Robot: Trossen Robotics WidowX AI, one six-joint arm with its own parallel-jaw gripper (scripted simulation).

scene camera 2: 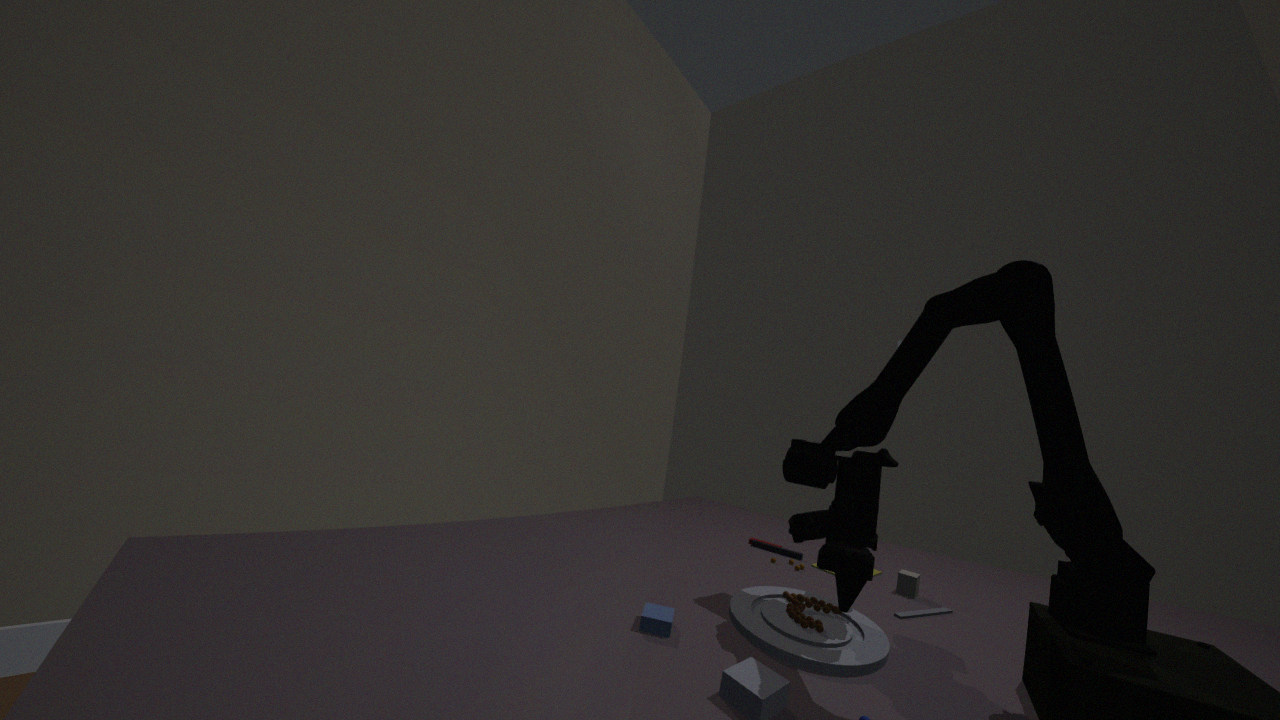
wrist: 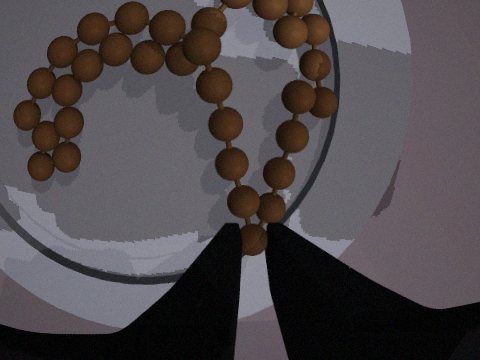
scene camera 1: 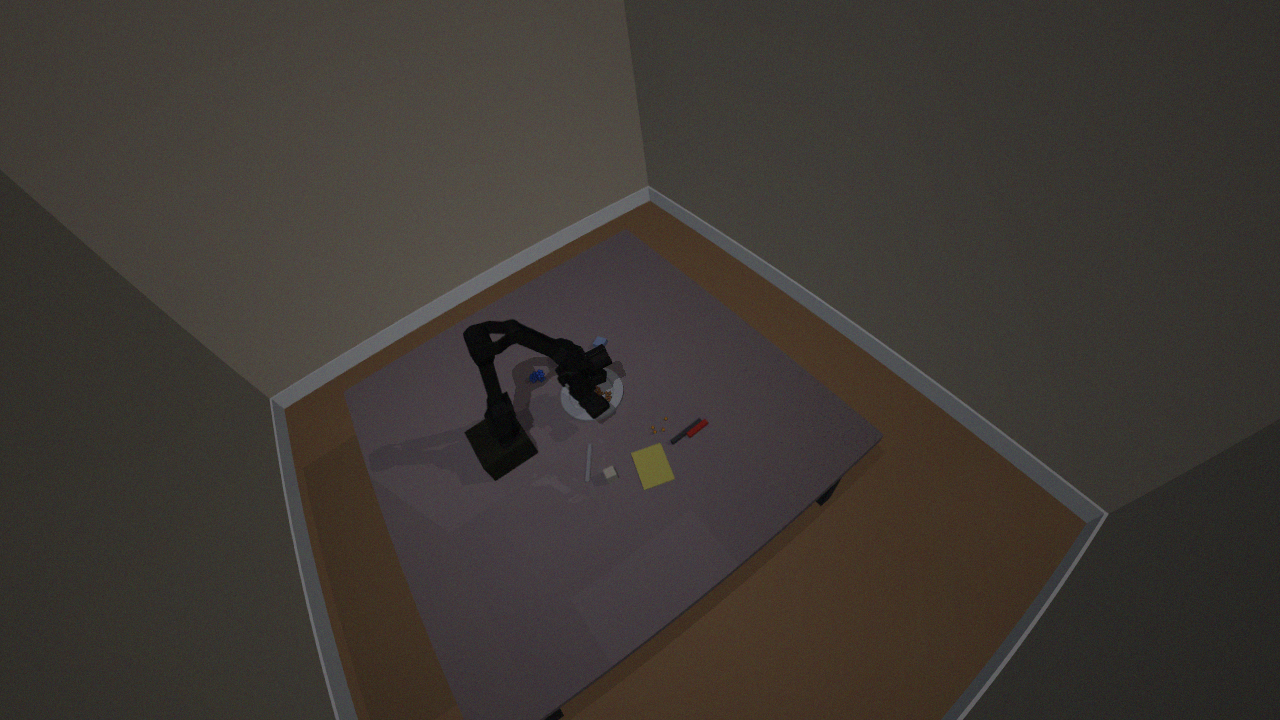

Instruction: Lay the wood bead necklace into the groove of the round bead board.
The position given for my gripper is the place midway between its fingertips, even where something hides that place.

My gripper shows in scene camera 2 [843, 609], in the wrist view [251, 236] and in scene camera 1 [588, 406].
